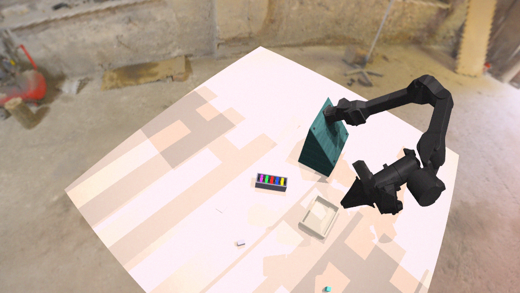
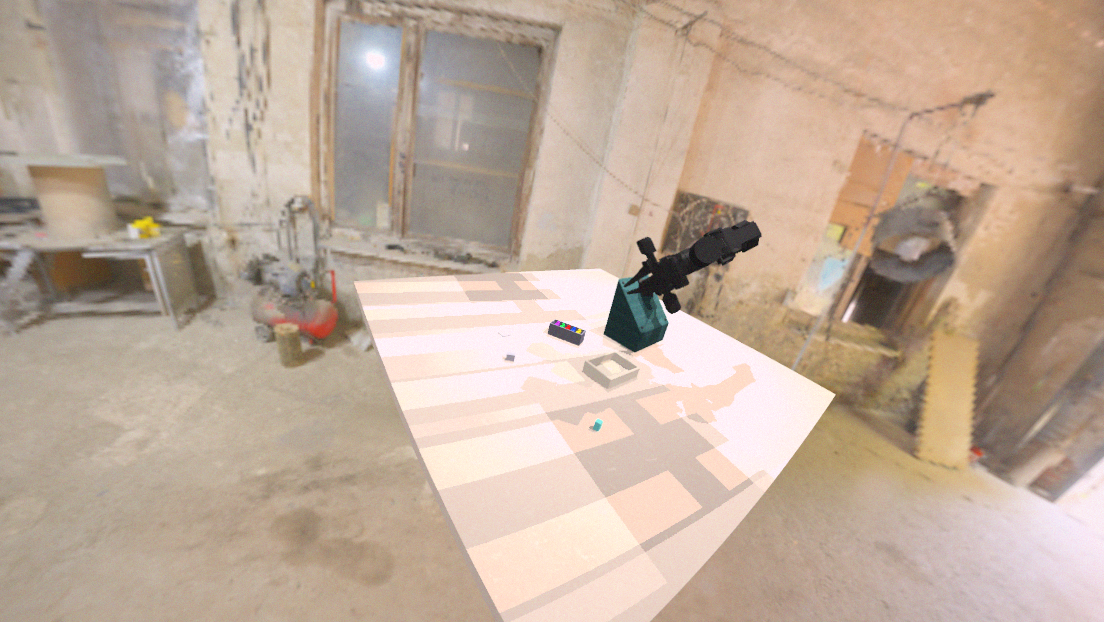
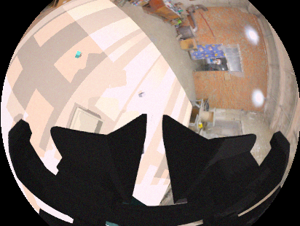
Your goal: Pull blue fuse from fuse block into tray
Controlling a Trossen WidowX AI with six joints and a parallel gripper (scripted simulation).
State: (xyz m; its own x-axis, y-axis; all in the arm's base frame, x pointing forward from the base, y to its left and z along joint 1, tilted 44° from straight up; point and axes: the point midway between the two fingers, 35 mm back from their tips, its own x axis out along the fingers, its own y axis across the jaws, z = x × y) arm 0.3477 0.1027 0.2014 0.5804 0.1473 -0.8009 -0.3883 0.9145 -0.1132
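My gripper tip is 250 mm above the blue fuse, 220 mm to the left of it and 80 mm past it. Round my gripper tip: pale tray 270 mm below, 70 mm behind, 20 mm to the right.
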